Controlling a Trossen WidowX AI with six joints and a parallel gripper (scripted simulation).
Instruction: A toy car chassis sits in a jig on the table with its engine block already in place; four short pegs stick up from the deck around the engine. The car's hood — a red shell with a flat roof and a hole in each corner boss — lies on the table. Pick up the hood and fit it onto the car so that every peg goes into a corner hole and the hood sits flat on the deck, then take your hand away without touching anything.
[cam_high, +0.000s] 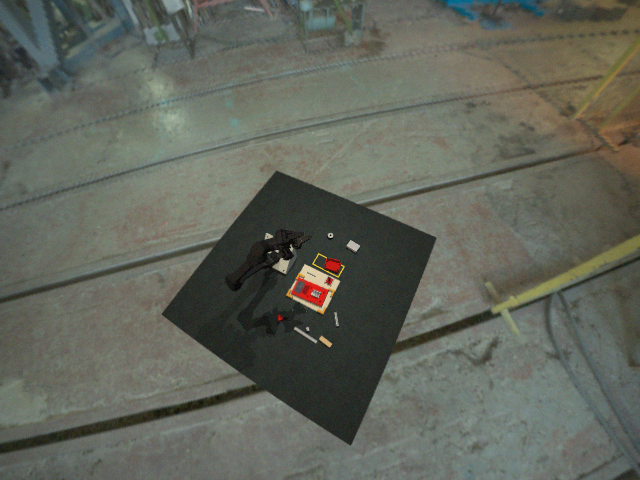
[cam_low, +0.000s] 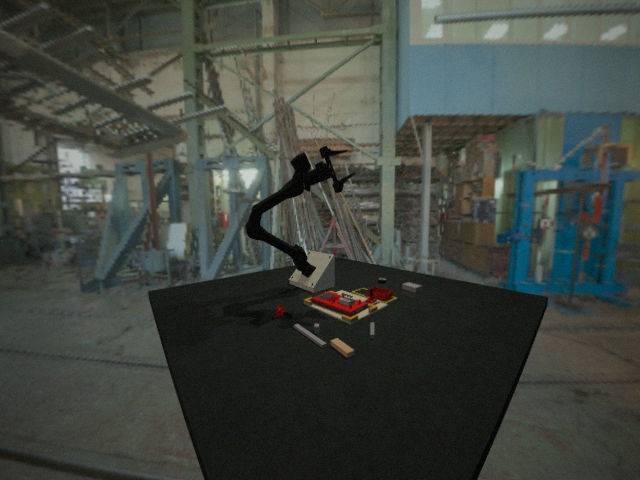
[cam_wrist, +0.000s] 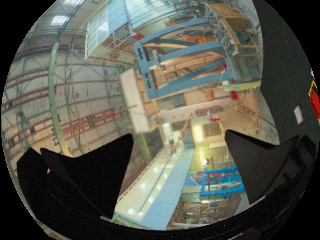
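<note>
My gripper tip is now 4 cm short of the red hood, 14 cm to the right of it and 56 cm above it. From my gripper tip the other things lie so: grey bar: 14 cm ahead, 30 cm to the right, 56 cm below; grey engine block: 6 cm ahead, 8 cm to the right, 54 cm below; beige jig: 3 cm ahead, 7 cm to the right, 56 cm below.
</note>
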